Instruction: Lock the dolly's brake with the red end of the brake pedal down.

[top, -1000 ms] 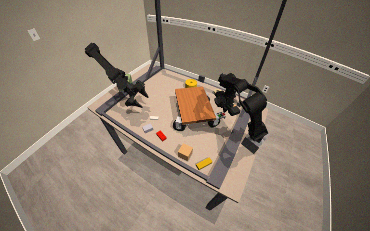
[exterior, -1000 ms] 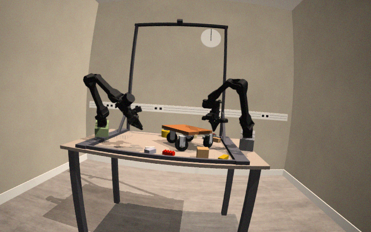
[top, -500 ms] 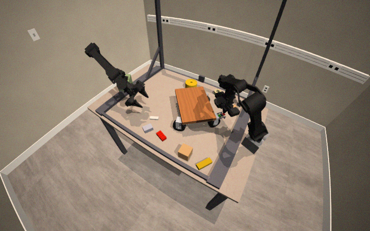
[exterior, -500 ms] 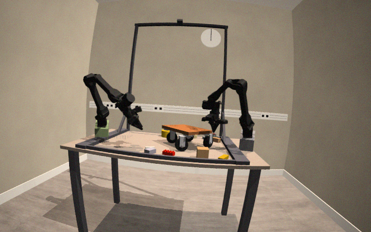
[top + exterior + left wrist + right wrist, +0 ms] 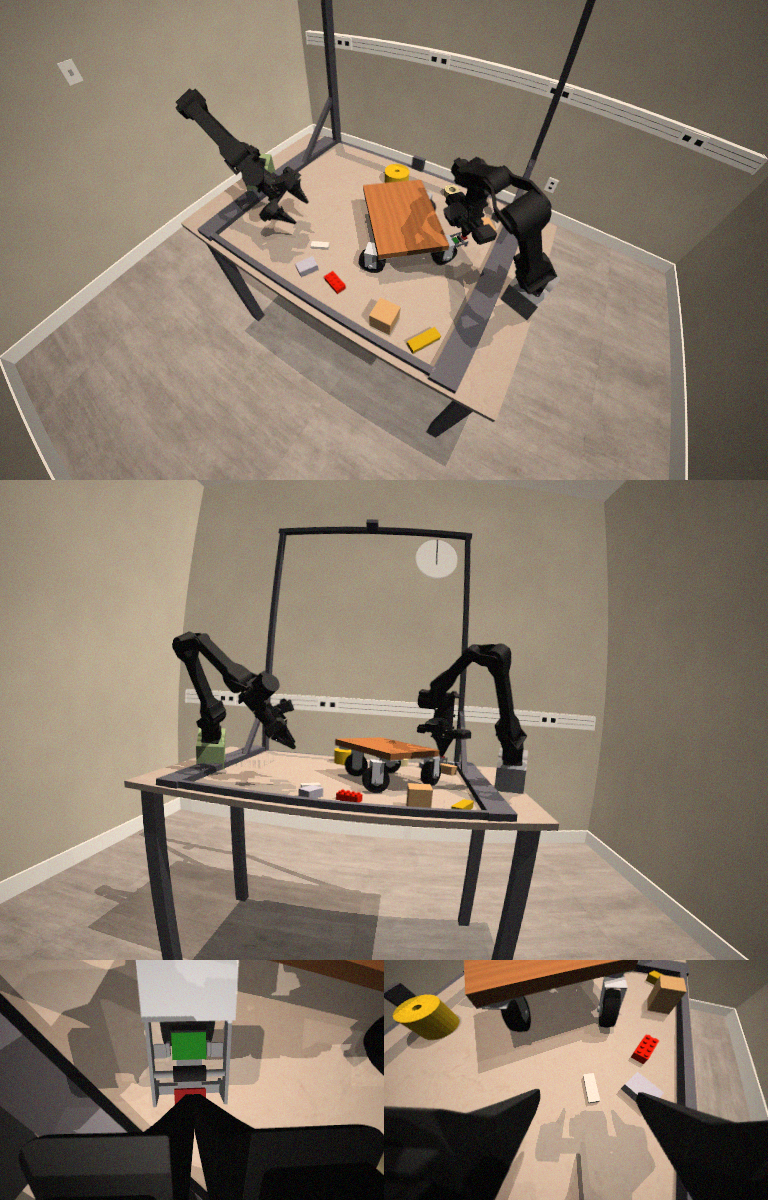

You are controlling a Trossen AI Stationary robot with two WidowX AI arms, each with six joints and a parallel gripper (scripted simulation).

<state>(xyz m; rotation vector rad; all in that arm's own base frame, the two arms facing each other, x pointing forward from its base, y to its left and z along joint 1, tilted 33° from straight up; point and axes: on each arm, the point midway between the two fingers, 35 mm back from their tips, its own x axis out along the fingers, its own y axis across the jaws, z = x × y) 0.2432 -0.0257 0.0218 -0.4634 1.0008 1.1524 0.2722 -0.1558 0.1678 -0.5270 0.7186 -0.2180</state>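
Now: left hand 4 cm above the caster brake pedal, 1 cm to the left of it and 1 cm short of it. Also, from my left hand: yellow bar (32 cm ahead, 11 cm below, 3 cm to the left); then tan cube (32 cm ahead, 9 cm to the right, 9 cm below); then red brick (29 cm ahead, 28 cm to the right, 11 cm below).
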